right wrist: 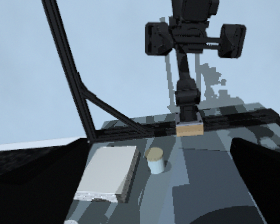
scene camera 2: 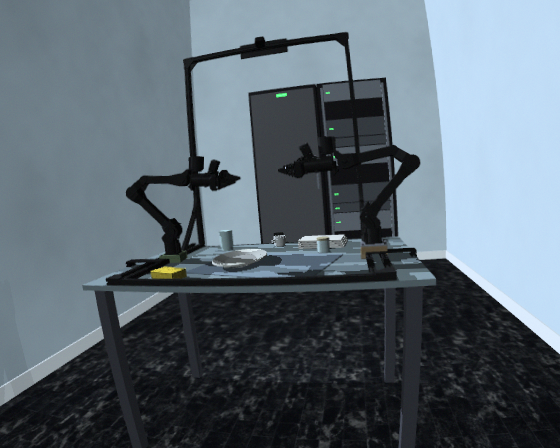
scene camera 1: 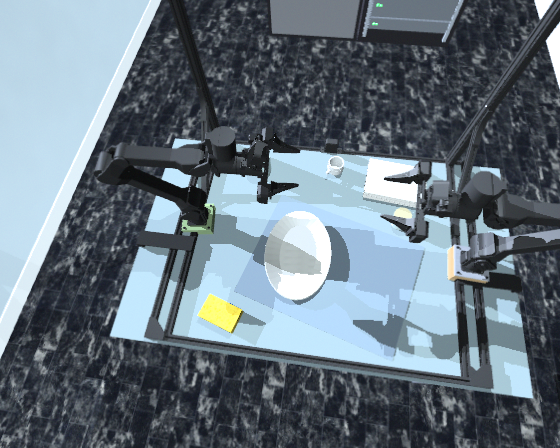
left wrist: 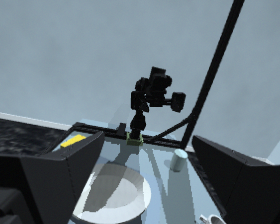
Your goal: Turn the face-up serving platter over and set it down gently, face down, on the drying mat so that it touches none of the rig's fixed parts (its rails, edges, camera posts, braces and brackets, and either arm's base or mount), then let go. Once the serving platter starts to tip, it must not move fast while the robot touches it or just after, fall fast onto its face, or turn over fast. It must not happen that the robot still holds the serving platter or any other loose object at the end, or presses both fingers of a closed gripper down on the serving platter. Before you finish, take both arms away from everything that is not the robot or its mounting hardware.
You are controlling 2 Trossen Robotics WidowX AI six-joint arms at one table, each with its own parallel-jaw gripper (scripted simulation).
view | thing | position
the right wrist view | my left gripper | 202, 46
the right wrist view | my right gripper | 160, 145
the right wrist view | white folded stack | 107, 177
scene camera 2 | blue drying mat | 274, 264
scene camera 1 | my left gripper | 382, 196
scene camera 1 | my right gripper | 299, 168
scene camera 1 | white oval serving platter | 298, 253
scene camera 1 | white folded stack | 376, 188
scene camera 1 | blue drying mat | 364, 299
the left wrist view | my left gripper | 148, 137
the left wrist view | my right gripper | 164, 111
